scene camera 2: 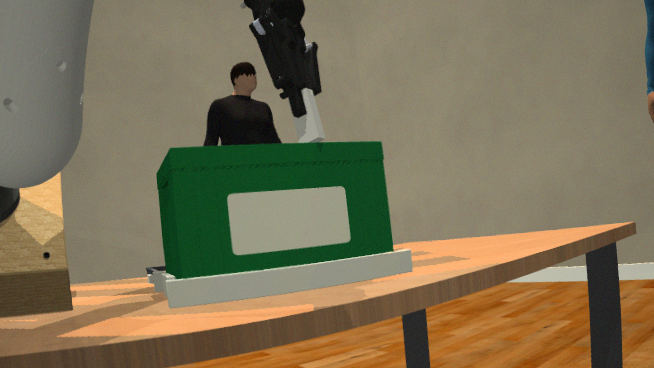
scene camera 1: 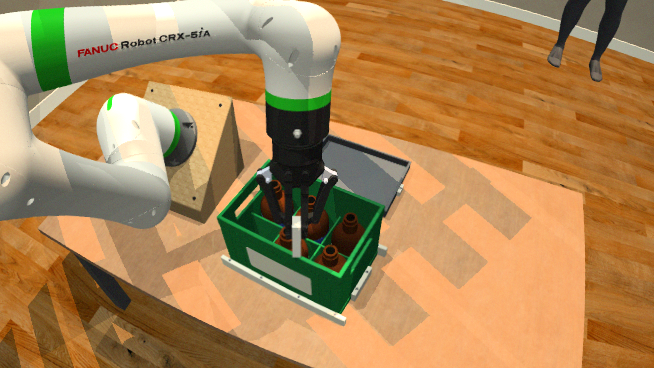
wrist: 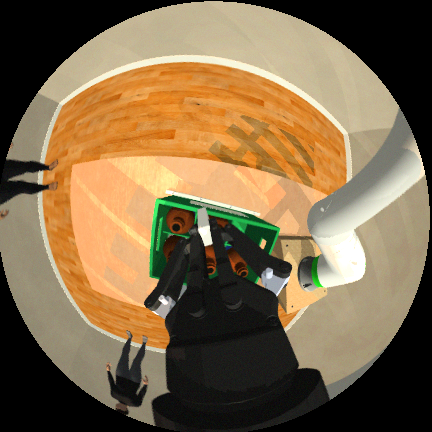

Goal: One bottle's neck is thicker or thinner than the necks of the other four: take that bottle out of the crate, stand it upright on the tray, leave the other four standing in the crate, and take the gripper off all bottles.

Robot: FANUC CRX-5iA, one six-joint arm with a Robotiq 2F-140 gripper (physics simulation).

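Where they show: gripper, fingertip midpoint: (scene camera 2: 312,142) (scene camera 1: 296,251) (wrist: 203,214); arm's base at its link origin: (scene camera 1: 173,137) (wrist: 308,273).
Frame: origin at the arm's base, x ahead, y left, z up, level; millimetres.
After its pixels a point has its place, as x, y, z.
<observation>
A green crate (scene camera 1: 239,237) @[336, -150, -6] (scene camera 2: 198,204) @[312, -149, -40] (wrist: 154,241) @[549, -55, 15] holds several brown bottles, all upright. Two stand clear on the right in the scene camera 1 view, one at the back (scene camera 1: 349,234) @[513, -25, -20] and one at the front (scene camera 1: 331,256) @[518, -107, 12]. The middle bottle (scene camera 1: 317,227) @[442, -30, -39], the back-left one (scene camera 1: 276,190) @[338, -19, 7] and the front-left one (scene camera 1: 285,239) @[421, -113, 5] are partly hidden by my fingers. My gripper (scene camera 1: 296,248) @[463, -137, 27] (scene camera 2: 309,136) @[463, -137, 27] (wrist: 203,214) @[463, -137, 27] is shut and empty, its pale pads pressed together over the front-left bottle at about the height of the crate's rim. The dark grey tray (scene camera 1: 362,171) @[407, 256, -145] lies empty behind the crate. The crate wall hides the bottles in the scene camera 2 view.
White rails (scene camera 1: 282,290) @[430, -158, -121] (scene camera 2: 289,277) @[406, -159, -132] hold the crate in place on the table. The robot's wooden base block (scene camera 1: 205,146) @[102, 15, 1] stands to the left. A person (scene camera 2: 239,117) stands behind the table.
</observation>
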